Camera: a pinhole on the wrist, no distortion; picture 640 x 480 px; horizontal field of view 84.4 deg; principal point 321.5 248.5 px. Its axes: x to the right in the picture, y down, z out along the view. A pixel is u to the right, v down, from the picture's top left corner.
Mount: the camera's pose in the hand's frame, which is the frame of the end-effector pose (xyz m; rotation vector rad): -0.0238 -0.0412 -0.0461 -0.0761 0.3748 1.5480
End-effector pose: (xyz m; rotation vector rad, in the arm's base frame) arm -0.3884 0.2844 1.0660 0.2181 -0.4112 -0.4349
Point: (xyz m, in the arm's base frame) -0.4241 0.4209 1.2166
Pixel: 536 337
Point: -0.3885 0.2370 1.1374
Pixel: 280 122
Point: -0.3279 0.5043 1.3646
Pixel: 573 234
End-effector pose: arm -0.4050 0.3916 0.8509 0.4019 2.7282 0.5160
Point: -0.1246 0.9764 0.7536
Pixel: 607 316
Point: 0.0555 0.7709 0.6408
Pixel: 472 448
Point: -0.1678 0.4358 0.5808
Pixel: 237 424
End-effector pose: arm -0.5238 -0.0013 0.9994 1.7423 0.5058 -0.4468
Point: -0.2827 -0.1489 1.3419
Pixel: outside the picture
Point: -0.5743 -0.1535 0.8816
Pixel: 122 264
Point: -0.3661 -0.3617 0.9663
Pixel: 361 205
